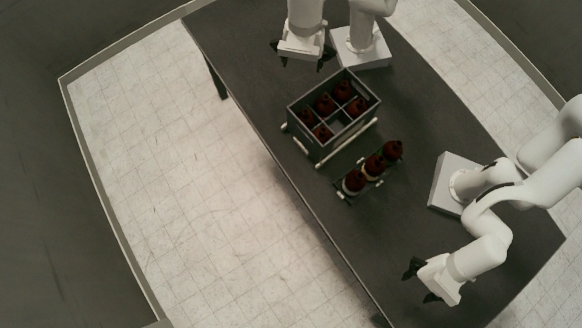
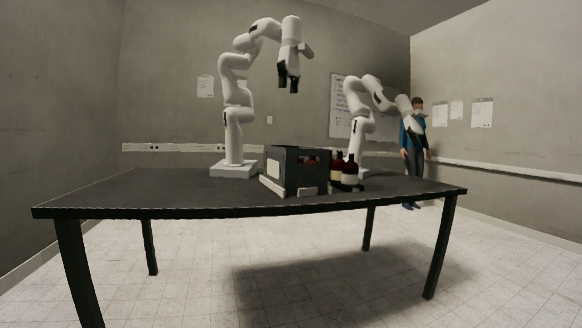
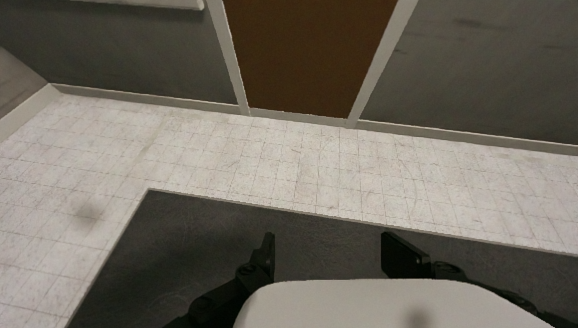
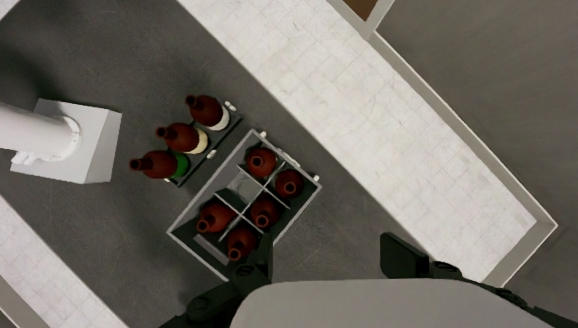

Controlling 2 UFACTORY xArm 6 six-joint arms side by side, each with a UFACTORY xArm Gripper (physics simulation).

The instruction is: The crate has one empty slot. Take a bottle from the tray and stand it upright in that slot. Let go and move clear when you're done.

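Seen in the pictures: left gripper, fingertip midpoint: (image 1: 414, 288) (image 2: 421, 146) (image 3: 327, 250); right gripper, fingertip midpoint: (image 1: 301, 65) (image 2: 288, 90) (image 4: 326, 251); left arm's base at its link origin: (image 1: 463, 186) (image 4: 59, 139); right arm's base at its link origin: (image 1: 360, 42) (image 2: 234, 164).
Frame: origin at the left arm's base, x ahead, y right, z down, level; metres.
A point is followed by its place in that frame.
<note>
The grey crate (image 1: 296, 127) @[y 0.572, x 0.321, z -0.052 m] (image 2: 295, 175) @[y 0.586, x 0.320, z -0.021 m] (image 4: 210, 183) @[y 0.442, x 0.190, z -0.117 m] has six compartments; several hold dark red bottles. The empty slot (image 1: 337, 124) @[y 0.507, x 0.163, z 0.048 m] (image 4: 246, 189) @[y 0.491, x 0.182, z 0.048 m] is the middle one of the row facing the tray. The tray (image 1: 350, 201) @[y 0.264, x 0.341, z 0.052 m] (image 2: 357, 189) (image 4: 192, 167) @[y 0.321, x 0.138, z 0.052 m] holds three upright bottles: white-labelled (image 1: 355, 181) @[y 0.298, x 0.315, z -0.068 m] (image 2: 351, 170) @[y 0.322, x 0.331, z -0.033 m] (image 4: 206, 111) @[y 0.320, x 0.301, z -0.066 m], cream-labelled (image 1: 374, 166) @[y 0.290, x 0.230, z -0.066 m] (image 2: 338, 167) @[y 0.316, x 0.237, z -0.032 m] (image 4: 182, 138) @[y 0.312, x 0.217, z -0.065 m] and green-labelled (image 1: 392, 150) @[y 0.285, x 0.140, z -0.067 m] (image 4: 159, 164) @[y 0.304, x 0.136, z -0.064 m]. My right gripper (image 1: 302, 64) @[y 0.608, x 0.274, z -0.332 m] (image 2: 288, 87) @[y 0.608, x 0.274, z -0.332 m] (image 4: 326, 251) @[y 0.608, x 0.274, z -0.332 m] is open and empty, high above the table. My left gripper (image 1: 415, 289) @[y -0.048, x 0.443, z -0.157 m] (image 2: 417, 137) @[y -0.048, x 0.443, z -0.157 m] (image 3: 327, 250) @[y -0.048, x 0.443, z -0.157 m] is open and empty, away from the tray.
The dark table (image 1: 280, 80) @[y 0.808, x 0.188, z 0.056 m] (image 2: 200, 192) @[y 0.911, x 0.192, z 0.056 m] carries both arm bases (image 1: 360, 47) @[y 0.671, x -0.134, z -0.024 m] (image 1: 452, 185) @[y 0.037, x 0.036, z -0.008 m]. Pale strips (image 1: 347, 142) @[y 0.426, x 0.197, z 0.027 m] edge the crate's foot on the tray side. A person (image 2: 414, 140) stands behind the table. A brown door (image 3: 310, 55) shows beyond the table edge.
</note>
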